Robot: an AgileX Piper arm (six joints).
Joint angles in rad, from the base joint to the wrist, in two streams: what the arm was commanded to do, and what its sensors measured. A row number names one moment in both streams.
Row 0, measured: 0.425 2.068 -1.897 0.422 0.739 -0.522
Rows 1 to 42, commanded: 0.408 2.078 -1.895 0.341 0.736 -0.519; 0.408 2.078 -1.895 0.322 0.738 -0.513; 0.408 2.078 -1.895 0.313 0.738 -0.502; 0.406 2.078 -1.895 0.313 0.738 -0.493; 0.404 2.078 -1.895 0.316 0.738 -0.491; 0.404 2.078 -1.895 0.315 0.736 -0.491; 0.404 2.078 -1.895 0.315 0.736 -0.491; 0.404 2.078 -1.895 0.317 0.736 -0.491; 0.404 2.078 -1.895 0.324 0.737 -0.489; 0.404 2.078 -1.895 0.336 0.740 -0.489; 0.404 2.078 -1.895 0.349 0.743 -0.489; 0.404 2.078 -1.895 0.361 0.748 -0.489; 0.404 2.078 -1.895 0.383 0.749 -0.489; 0.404 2.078 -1.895 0.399 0.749 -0.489; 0.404 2.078 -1.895 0.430 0.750 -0.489; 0.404 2.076 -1.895 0.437 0.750 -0.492; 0.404 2.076 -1.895 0.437 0.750 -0.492; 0.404 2.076 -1.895 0.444 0.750 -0.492; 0.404 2.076 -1.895 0.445 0.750 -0.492; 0.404 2.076 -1.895 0.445 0.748 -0.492; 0.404 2.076 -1.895 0.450 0.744 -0.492; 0.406 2.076 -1.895 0.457 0.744 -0.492; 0.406 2.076 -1.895 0.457 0.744 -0.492; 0.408 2.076 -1.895 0.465 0.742 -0.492; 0.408 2.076 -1.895 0.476 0.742 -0.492; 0.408 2.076 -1.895 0.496 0.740 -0.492; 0.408 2.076 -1.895 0.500 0.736 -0.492; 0.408 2.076 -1.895 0.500 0.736 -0.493; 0.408 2.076 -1.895 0.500 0.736 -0.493; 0.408 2.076 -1.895 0.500 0.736 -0.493; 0.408 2.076 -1.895 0.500 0.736 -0.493; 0.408 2.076 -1.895 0.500 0.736 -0.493; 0.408 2.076 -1.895 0.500 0.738 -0.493; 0.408 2.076 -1.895 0.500 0.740 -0.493; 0.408 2.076 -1.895 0.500 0.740 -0.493; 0.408 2.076 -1.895 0.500 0.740 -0.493; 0.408 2.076 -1.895 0.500 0.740 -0.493; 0.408 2.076 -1.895 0.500 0.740 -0.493; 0.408 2.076 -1.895 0.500 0.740 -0.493; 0.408 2.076 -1.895 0.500 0.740 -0.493; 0.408 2.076 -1.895 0.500 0.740 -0.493; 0.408 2.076 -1.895 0.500 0.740 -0.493
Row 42, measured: 0.418 2.082 -1.897 0.499 0.749 -0.490
